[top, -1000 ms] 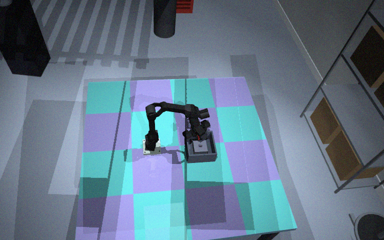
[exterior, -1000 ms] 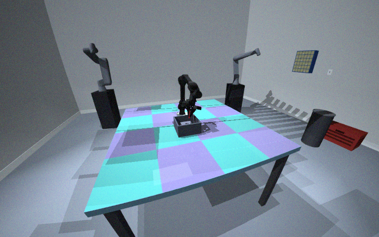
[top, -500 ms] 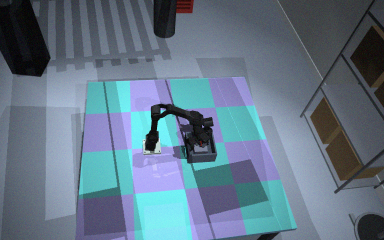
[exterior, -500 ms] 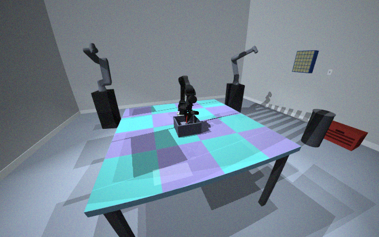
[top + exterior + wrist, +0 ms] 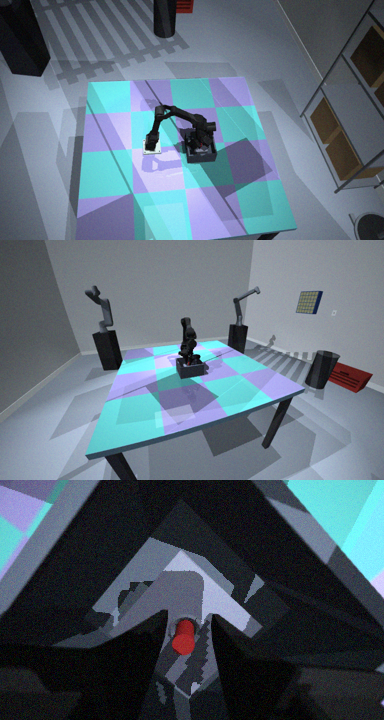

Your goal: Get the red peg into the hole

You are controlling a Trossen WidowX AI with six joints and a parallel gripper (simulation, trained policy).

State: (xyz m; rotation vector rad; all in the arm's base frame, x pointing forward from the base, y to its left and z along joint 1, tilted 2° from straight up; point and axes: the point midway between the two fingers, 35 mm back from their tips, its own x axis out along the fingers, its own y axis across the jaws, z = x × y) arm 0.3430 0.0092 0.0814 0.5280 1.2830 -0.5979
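The red peg is 1 cm to the left of my gripper tip, 1 cm below it and 1 cm behind it. Round my gripper tip: plate: 2 cm below, 1 cm to the left, 1 cm behind; then dark grey box: 4 cm below, 1 cm to the left, 1 cm behind.
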